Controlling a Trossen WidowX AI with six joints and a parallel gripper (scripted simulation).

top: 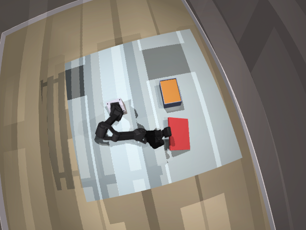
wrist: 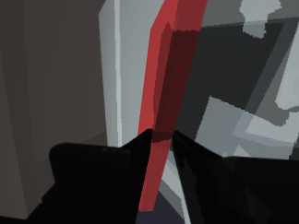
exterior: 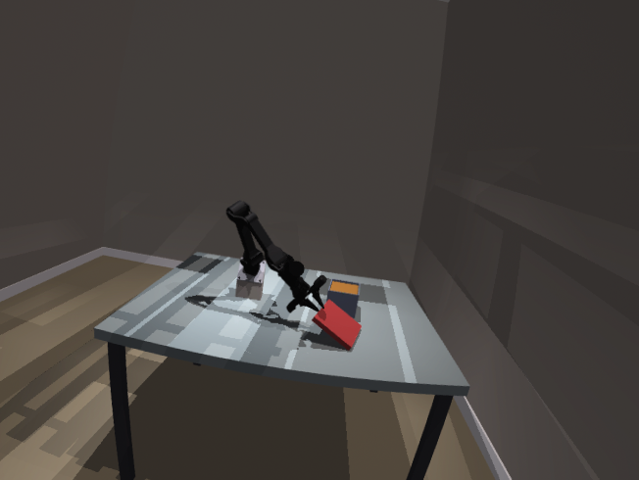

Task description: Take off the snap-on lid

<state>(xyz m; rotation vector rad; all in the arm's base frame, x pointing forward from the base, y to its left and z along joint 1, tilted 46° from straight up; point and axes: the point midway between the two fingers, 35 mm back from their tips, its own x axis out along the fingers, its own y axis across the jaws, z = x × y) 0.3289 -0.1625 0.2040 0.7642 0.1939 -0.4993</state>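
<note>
The red lid lies 7 cm ahead of my gripper tip, 1 cm to the right of it and 4 cm below it. From my gripper tip the other things lie so: dark storage box 7 cm ahead, 31 cm to the left, 4 cm below.
</note>
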